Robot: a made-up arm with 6 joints.
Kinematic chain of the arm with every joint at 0, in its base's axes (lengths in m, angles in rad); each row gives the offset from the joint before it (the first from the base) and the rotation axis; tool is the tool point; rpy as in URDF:
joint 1: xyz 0 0 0.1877 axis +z
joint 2: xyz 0 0 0 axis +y
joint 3: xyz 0.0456 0 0.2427 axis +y
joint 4: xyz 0.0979 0 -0.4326 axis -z
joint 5: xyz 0 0 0 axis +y
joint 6: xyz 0.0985 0 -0.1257 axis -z
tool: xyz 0 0 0 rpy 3.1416 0 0
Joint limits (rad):
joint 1: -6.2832..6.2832
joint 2: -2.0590..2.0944
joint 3: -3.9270..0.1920
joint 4: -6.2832..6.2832
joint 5: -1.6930..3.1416
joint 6: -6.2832..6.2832
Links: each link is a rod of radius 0.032 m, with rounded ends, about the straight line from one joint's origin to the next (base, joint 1, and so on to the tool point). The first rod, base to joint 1, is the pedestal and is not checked.
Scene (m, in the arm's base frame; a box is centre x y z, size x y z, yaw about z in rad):
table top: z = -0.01
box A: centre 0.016 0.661 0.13 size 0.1 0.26 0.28 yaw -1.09
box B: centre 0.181 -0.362 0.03 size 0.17 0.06 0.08 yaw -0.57
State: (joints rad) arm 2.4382 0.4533 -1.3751 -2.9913 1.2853 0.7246
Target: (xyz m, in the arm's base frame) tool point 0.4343 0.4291 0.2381
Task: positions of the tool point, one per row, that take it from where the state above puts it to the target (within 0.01 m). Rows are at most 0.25 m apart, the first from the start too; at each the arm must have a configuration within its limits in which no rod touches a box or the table.
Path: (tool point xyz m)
1: -0.3982 0.6098 0.3447
2: -0.2157 0.6783 0.4950
3: -0.0283 0.7011 0.4320
4: 0.1564 0.6634 0.3674
5: 0.3170 0.5690 0.3021
6: 0.4343 0.4291 0.2381

